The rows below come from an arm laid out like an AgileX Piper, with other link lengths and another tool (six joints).
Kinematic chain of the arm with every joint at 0, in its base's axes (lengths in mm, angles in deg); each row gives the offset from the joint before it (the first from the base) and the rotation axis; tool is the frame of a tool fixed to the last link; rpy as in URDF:
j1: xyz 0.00 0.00 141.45 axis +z
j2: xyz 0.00 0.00 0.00 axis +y
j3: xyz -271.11 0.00 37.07 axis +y
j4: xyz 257.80 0.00 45.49 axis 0.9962 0 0.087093
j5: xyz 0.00 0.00 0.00 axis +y
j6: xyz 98.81 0.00 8.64 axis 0.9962 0 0.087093
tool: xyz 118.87 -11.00 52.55 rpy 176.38 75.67 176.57
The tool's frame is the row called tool.
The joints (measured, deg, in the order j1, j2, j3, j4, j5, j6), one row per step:
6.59, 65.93, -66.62, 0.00, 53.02, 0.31
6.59, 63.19, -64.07, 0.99, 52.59, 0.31
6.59, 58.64, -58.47, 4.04, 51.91, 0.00
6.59, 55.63, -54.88, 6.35, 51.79, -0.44
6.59, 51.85, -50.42, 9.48, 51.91, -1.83
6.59, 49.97, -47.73, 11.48, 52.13, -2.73
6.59, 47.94, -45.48, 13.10, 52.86, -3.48
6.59, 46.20, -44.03, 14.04, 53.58, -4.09
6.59, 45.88, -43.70, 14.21, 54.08, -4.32
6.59, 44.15, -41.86, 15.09, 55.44, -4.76
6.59, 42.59, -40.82, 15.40, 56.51, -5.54
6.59, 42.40, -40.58, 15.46, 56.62, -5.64
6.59, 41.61, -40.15, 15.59, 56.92, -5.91
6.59, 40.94, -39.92, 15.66, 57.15, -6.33
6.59, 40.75, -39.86, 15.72, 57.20, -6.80
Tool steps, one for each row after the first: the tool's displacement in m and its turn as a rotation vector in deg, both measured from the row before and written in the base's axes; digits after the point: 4 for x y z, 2 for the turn. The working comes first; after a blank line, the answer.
Tool pose at each row, in the base's axes (x y z in m, rotation vector in deg; the steps are taken from these numbers as rounded here):
0.3608, 0.0304, 0.3177, -7.56, 156.50, 2.73
0.3494, 0.0317, 0.3164, -7.39, 155.93, 4.15
0.3285, 0.0375, 0.3025, -7.24, 156.35, 8.11
0.3142, 0.0422, 0.2925, -7.34, 156.77, 10.97
0.2961, 0.0493, 0.2792, -8.42, 157.34, 14.31
0.2859, 0.0541, 0.2685, -9.11, 158.15, 16.45
0.2751, 0.0581, 0.2602, -9.85, 158.87, 18.23
0.2667, 0.0605, 0.2561, -10.61, 159.11, 19.16
0.2641, 0.0612, 0.2538, -10.99, 159.56, 19.27
0.2535, 0.0636, 0.2446, -11.74, 160.83, 20.32
0.2457, 0.0649, 0.2412, -13.02, 161.18, 20.29
0.2446, 0.0651, 0.2400, -13.16, 161.32, 20.32
0.2416, 0.0655, 0.2396, -13.60, 161.18, 20.33
0.2393, 0.0659, 0.2402, -14.22, 160.88, 20.14
0.2387, 0.0664, 0.2406, -14.82, 160.71, 19.90

-0.0114, 0.0013, -0.0013, 1.05, -0.50, 0.10
-0.0209, 0.0058, -0.0139, 2.76, 0.68, 0.48
-0.0143, 0.0047, -0.0100, 1.94, 0.66, 0.49
-0.0181, 0.0071, -0.0133, 2.11, 0.90, 1.25
-0.0102, 0.0048, -0.0107, 1.29, 1.05, 0.82
-0.0108, 0.0040, -0.0083, 1.03, 0.93, 0.79
-0.0084, 0.0024, -0.0041, 0.51, 0.35, 0.66
-0.0026, 0.0007, -0.0023, -0.03, 0.45, 0.30
-0.0106, 0.0024, -0.0092, 0.44, 1.39, 0.72
-0.0078, 0.0013, -0.0034, -0.21, 0.31, 0.90
-0.0011, 0.0002, -0.0012, -0.02, 0.14, 0.11
-0.0030, 0.0004, -0.0004, -0.02, -0.14, 0.30
-0.0023, 0.0004, 0.0006, -0.15, -0.33, 0.39
-0.0006, 0.0005, 0.0004, -0.20, -0.21, 0.38

